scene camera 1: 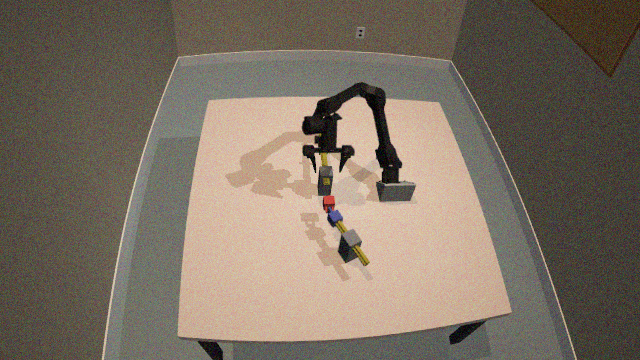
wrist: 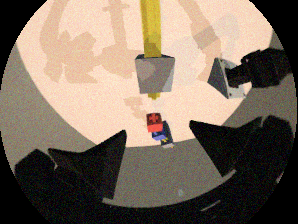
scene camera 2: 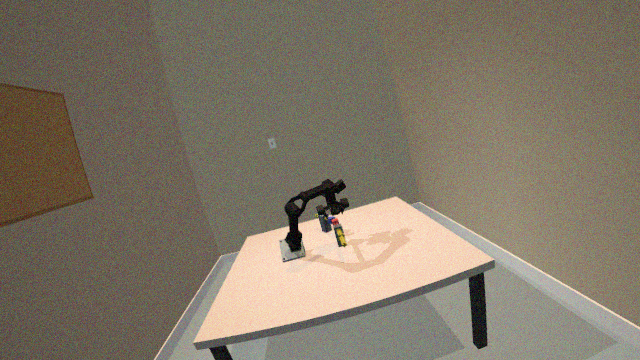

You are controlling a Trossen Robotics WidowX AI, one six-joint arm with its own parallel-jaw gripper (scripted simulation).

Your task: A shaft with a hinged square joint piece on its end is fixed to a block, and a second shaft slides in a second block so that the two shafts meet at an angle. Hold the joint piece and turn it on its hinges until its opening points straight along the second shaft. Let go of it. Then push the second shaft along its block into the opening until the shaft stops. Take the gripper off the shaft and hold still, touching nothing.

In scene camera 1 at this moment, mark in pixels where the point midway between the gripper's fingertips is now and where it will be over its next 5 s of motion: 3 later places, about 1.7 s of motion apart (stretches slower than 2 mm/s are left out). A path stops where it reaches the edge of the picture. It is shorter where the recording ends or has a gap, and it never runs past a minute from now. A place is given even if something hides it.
The gripper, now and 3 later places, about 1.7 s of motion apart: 327,172; 322,140; 321,146; 322,157
